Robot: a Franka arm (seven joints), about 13 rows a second.
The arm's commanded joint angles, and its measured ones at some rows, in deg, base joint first. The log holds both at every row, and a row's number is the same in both.
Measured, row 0: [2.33 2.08 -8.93 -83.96 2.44 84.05 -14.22]
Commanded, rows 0 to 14: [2.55 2.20 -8.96 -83.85 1.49 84.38 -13.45]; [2.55 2.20 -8.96 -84.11 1.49 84.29 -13.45]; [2.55 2.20 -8.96 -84.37 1.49 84.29 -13.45]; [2.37 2.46 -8.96 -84.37 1.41 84.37 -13.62]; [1.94 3.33 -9.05 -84.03 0.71 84.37 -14.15]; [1.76 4.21 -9.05 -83.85 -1.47 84.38 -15.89]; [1.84 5.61 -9.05 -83.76 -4.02 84.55 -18.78]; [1.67 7.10 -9.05 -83.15 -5.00 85.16 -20.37]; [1.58 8.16 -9.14 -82.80 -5.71 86.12 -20.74]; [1.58 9.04 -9.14 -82.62 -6.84 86.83 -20.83]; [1.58 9.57 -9.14 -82.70 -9.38 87.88 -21.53]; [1.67 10.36 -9.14 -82.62 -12.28 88.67 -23.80]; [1.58 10.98 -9.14 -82.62 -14.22 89.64 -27.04]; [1.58 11.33 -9.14 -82.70 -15.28 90.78 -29.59]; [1.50 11.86 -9.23 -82.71 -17.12 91.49 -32.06]
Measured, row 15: [1.59 10.85 -9.08 -84.03 -14.41 90.57 -27.65]
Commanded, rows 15 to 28: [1.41 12.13 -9.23 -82.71 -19.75 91.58 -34.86]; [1.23 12.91 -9.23 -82.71 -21.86 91.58 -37.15]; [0.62 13.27 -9.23 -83.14 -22.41 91.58 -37.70]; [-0.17 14.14 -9.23 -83.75 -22.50 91.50 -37.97]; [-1.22 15.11 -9.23 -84.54 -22.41 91.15 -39.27]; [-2.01 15.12 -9.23 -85.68 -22.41 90.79 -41.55]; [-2.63 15.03 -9.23 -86.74 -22.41 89.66 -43.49]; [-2.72 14.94 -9.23 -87.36 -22.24 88.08 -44.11]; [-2.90 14.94 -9.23 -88.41 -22.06 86.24 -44.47]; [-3.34 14.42 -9.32 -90.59 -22.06 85.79 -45.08]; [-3.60 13.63 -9.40 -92.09 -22.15 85.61 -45.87]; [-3.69 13.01 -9.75 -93.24 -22.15 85.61 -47.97]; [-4.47 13.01 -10.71 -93.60 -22.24 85.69 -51.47]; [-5.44 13.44 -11.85 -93.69 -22.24 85.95 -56.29]
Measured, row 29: [-3.85 15.51 -10.54 -91.29 -21.62 85.62 -49.81]
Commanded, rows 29 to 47: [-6.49 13.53 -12.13 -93.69 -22.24 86.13 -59.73]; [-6.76 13.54 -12.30 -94.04 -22.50 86.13 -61.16]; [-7.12 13.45 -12.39 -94.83 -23.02 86.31 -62.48]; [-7.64 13.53 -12.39 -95.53 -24.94 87.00 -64.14]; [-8.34 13.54 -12.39 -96.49 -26.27 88.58 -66.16]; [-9.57 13.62 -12.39 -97.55 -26.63 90.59 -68.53]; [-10.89 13.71 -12.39 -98.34 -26.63 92.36 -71.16]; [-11.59 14.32 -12.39 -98.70 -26.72 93.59 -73.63]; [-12.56 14.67 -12.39 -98.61 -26.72 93.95 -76.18]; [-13.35 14.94 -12.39 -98.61 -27.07 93.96 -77.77]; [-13.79 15.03 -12.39 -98.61 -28.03 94.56 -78.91]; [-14.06 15.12 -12.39 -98.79 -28.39 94.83 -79.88]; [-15.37 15.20 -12.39 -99.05 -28.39 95.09 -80.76]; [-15.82 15.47 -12.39 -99.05 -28.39 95.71 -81.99]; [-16.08 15.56 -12.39 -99.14 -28.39 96.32 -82.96]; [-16.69 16.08 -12.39 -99.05 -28.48 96.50 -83.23]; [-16.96 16.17 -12.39 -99.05 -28.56 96.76 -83.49]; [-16.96 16.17 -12.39 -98.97 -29.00 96.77 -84.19]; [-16.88 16.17 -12.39 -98.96 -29.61 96.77 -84.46]
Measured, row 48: [-16.66 16.50 -12.66 -98.57 -27.81 96.00 -83.23]
